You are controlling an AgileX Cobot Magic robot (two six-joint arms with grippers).
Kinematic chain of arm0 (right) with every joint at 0, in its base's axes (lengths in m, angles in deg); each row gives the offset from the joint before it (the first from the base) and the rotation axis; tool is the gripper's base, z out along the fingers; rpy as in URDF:
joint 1: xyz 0 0 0.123 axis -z
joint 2: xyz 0 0 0 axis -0.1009 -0.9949 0
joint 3: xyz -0.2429 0.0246 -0.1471 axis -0.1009 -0.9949 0
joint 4: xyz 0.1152 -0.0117 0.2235 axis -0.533 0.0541 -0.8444
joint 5: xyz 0 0 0 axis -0.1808 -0.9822 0.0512
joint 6: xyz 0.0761 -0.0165 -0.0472 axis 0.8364 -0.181 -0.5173
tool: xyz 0 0 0 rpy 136.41 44.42 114.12
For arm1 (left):
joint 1: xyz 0 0 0.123 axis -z
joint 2: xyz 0 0 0 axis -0.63 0.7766 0
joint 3: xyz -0.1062 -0.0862 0.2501 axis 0.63 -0.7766 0
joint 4: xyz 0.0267 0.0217 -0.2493 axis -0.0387 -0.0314 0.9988
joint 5: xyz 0 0 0 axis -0.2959 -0.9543 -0.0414
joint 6: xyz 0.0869 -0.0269 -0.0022 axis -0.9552 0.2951 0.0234
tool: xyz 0 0 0 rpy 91.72 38.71 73.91
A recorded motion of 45 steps. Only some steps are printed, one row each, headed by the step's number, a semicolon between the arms.
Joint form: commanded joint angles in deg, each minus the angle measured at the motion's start. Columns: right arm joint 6, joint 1, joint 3, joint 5, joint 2, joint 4; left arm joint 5, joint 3, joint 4, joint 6, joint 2, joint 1.
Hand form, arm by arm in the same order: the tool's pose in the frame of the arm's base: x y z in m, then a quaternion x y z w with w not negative. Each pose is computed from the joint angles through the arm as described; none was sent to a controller.
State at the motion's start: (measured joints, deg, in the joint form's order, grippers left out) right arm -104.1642 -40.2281 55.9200 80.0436 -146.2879 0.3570; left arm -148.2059 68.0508 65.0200 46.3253 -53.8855 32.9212
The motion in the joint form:
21: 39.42 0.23 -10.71 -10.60 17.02 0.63; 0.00 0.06 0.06 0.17 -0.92 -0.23
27: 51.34 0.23 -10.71 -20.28 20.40 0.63; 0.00 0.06 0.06 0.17 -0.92 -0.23
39: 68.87 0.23 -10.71 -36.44 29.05 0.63; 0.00 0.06 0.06 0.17 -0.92 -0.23
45: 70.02 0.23 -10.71 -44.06 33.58 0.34; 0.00 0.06 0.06 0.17 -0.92 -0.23
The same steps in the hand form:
21: 0.2817 0.1873 0.2478 -0.50202 0.77865 -0.01117 0.37623; -0.0096 -0.0134 0.2815 -0.02442 0.84227 -0.03532 0.53734
27: 0.2667 0.1751 0.2572 -0.42220 0.84592 0.01457 0.32551; -0.0096 -0.0134 0.2815 -0.02442 0.84227 -0.03532 0.53734
39: 0.2317 0.1486 0.2879 -0.28392 0.92146 0.03717 0.26254; -0.0096 -0.0134 0.2815 -0.02442 0.84227 -0.03532 0.53734
45: 0.2119 0.1345 0.3029 -0.27026 0.93248 0.03085 0.23768; -0.0096 -0.0134 0.2815 -0.02442 0.84227 -0.03532 0.53734

